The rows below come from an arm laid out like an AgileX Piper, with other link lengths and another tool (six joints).
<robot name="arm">
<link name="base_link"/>
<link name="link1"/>
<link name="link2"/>
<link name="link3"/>
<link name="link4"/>
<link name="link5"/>
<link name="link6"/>
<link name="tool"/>
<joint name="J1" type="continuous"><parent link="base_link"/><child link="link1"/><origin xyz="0 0 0.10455" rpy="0 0 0"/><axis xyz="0 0 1"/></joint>
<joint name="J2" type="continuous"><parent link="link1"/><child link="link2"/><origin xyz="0 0 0" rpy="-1.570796 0 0"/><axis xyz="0 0 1"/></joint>
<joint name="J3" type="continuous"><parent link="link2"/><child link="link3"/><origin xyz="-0.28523 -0.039 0" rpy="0 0 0"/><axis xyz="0 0 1"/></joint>
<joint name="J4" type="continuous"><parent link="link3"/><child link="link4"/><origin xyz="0.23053 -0.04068 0" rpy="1.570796 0 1.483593"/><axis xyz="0 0 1"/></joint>
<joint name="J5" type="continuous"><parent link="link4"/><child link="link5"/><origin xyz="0 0 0" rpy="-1.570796 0 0"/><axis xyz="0 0 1"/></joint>
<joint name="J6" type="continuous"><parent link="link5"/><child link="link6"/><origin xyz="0 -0.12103 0" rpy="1.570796 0 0"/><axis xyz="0 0 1"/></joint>
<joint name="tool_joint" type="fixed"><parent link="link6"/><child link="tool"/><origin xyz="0.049 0.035 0.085" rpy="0 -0.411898 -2.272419"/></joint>
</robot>
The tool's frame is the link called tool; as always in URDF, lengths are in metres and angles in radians. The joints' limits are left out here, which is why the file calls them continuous.
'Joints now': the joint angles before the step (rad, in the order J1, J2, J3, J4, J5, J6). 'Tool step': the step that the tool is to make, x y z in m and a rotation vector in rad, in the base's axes. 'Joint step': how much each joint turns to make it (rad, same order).
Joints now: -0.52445 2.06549 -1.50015 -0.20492 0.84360 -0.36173
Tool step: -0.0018 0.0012 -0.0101 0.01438 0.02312 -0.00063
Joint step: -0.00014 0.02650 0.00008 0.00109 0.00063 -0.00014
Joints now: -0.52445 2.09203 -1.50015 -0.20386 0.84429 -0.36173
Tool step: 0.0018 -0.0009 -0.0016 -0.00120 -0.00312 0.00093
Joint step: 0.00005 0.00645 -0.00452 -0.00002 -0.00533 0.00008
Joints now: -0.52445 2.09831 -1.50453 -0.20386 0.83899 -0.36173
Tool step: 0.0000 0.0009 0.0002 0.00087 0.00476 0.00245
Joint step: 0.00294 0.00135 -0.00300 -0.00112 0.00632 -0.00009
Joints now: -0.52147 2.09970 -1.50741 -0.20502 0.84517 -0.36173
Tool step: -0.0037 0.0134 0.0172 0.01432 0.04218 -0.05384
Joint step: 0.02729 -0.01921 -0.04029 -0.01138 0.11692 0.06684
